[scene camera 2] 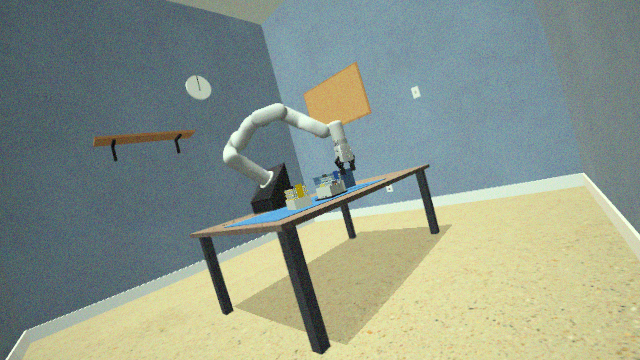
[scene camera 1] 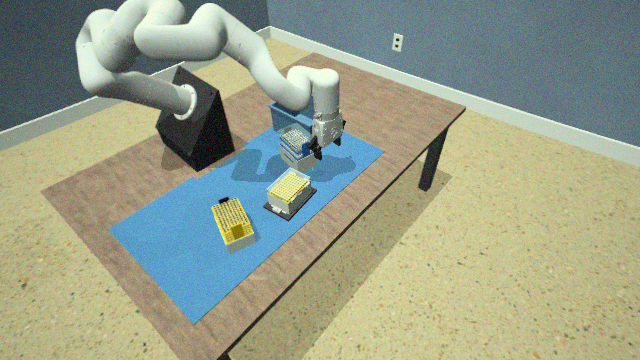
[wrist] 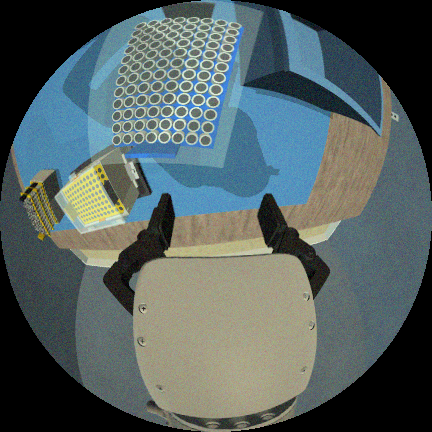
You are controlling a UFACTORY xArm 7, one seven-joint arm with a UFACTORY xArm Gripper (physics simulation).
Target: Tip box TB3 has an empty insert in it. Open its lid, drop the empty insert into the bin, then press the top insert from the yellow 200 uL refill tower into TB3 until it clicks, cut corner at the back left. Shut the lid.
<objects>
One and the same spot on a blue mat: (scene camera 2: 281, 213) is (scene camera 1: 205, 248).
</objects>
